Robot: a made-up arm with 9 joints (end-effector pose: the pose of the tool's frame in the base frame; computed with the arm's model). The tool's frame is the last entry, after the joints. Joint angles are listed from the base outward.
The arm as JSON. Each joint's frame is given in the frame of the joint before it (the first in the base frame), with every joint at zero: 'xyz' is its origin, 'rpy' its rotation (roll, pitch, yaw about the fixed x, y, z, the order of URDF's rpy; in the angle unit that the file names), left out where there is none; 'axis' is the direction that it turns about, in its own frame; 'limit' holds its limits. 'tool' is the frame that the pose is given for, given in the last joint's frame.
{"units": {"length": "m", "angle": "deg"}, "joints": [
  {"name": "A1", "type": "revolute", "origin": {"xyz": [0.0, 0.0, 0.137]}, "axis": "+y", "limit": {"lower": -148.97, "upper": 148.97}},
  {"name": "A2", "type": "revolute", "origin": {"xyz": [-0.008, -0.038, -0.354]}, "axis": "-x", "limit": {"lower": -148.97, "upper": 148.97}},
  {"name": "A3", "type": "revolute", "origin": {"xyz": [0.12, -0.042, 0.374]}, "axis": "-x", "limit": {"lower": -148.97, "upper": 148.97}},
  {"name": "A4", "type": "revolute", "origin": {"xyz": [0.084, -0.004, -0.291]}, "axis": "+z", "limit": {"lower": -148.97, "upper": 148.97}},
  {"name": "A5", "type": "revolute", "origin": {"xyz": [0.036, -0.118, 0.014]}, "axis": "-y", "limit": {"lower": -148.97, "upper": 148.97}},
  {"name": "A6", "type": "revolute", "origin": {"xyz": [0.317, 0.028, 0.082]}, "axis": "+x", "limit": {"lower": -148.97, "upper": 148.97}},
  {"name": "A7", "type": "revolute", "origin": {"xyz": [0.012, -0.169, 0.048]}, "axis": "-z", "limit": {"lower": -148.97, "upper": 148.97}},
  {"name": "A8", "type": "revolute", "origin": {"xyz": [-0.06, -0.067, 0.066]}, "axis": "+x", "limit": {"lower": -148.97, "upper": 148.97}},
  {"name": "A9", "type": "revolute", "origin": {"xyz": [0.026, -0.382, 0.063]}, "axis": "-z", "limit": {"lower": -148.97, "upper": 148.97}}
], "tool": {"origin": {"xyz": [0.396, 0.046, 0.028]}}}
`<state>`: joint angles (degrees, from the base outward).
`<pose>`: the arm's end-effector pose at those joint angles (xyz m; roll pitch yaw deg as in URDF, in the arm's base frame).
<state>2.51 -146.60 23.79 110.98 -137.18 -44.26 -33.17 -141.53 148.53</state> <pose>-0.2005 -0.0585 -0.0584 -148.14 -28.02 -119.31</pose>
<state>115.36 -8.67 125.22 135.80 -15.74 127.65 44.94 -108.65 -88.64</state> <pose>-0.0573 -0.6123 0.1252 -31.11 -18.24 47.58</pose>
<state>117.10 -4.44 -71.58 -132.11 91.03 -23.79 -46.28 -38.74 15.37</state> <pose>0.2631 -0.5358 -0.5916 136.14 14.24 -112.42</pose>
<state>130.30 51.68 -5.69 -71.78 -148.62 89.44 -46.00 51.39 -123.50</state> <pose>-0.1878 0.4149 0.4623 -33.80 13.93 -15.34</pose>
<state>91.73 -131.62 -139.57 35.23 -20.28 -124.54 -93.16 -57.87 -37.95</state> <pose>-0.8983 -0.8058 -0.2615 -4.40 8.57 -12.23</pose>
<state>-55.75 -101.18 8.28 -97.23 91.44 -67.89 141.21 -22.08 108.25</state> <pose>1.0139 -0.0591 0.3050 14.15 -2.75 19.20</pose>
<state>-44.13 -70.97 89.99 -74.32 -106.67 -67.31 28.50 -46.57 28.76</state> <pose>1.0795 -1.3785 -0.1491 -77.78 16.40 -54.44</pose>
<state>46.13 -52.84 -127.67 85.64 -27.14 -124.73 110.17 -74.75 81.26</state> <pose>-0.0638 -0.4484 0.8105 -36.58 -56.01 130.42</pose>
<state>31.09 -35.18 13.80 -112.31 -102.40 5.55 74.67 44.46 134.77</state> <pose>0.1521 -0.1906 0.1485 59.88 -16.00 -14.25</pose>
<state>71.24 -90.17 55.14 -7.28 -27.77 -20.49 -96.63 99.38 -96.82</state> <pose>-0.5498 -0.5799 -0.8516 -167.31 21.07 -18.50</pose>
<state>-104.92 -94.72 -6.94 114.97 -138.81 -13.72 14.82 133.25 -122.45</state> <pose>0.0538 -0.0635 0.5594 -28.93 24.39 -172.77</pose>
